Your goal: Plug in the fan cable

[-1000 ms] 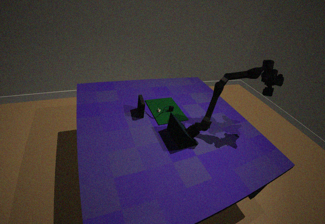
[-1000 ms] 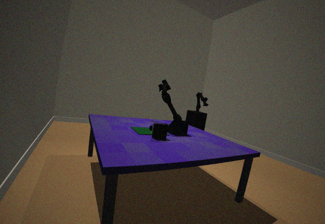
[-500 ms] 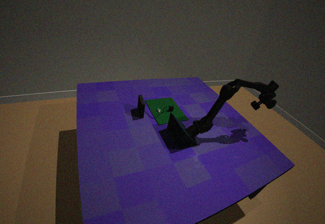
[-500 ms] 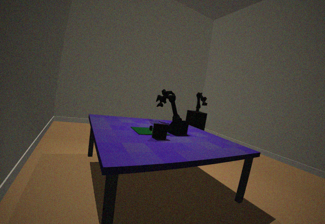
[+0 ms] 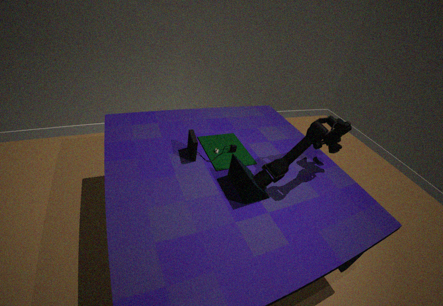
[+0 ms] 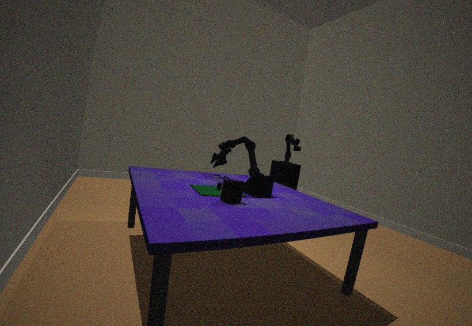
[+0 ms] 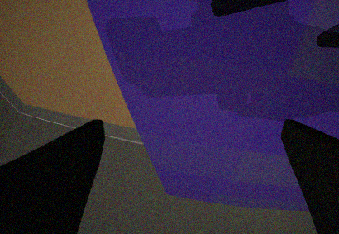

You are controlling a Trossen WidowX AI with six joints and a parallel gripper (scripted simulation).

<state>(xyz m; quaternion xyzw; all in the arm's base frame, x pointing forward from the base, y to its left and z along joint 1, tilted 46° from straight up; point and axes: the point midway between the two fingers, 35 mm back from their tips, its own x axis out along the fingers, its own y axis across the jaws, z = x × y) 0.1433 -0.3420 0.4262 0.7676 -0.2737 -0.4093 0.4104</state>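
My gripper tip is now 52 cm to the right of the dark plug, 15 cm short of it and 6 cm above it. Also, from my gripper tip: pale four-pin header (61 cm to the left, 17 cm ahead, 8 cm below); green board (55 cm to the left, 17 cm ahead, 9 cm below); black fan (75 cm to the left, 18 cm ahead, 2 cm below).
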